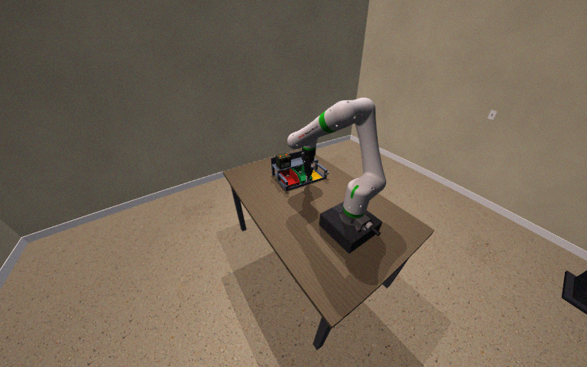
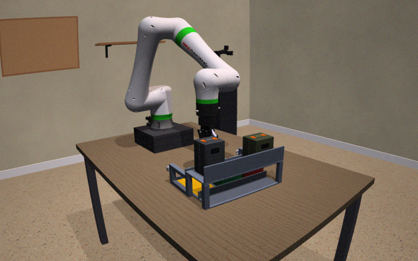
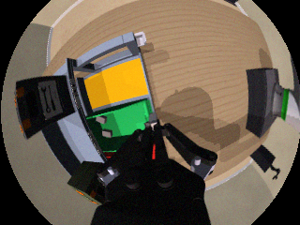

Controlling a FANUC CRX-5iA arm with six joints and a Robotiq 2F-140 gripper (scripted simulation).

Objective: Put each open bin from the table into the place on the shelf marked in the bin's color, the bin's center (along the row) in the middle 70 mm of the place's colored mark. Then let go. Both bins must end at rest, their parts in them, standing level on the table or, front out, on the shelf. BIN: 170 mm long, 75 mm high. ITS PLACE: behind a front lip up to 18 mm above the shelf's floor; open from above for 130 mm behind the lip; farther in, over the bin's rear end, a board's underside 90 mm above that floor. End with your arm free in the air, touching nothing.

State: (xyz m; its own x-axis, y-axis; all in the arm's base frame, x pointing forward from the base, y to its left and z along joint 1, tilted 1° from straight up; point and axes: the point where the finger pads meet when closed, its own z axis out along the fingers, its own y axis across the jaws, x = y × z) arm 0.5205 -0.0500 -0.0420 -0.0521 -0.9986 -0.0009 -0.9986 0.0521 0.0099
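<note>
My gripper is now 9 cm short of the green bin and 2 cm above it. Also, from my hand: olive box: 20 cm ahead, 11 cm to the left, 9 cm above; then black box: 18 cm ahead, 12 cm to the right, 10 cm above; then red bin: 11 cm to the left, 10 cm ahead, 2 cm below.
</note>
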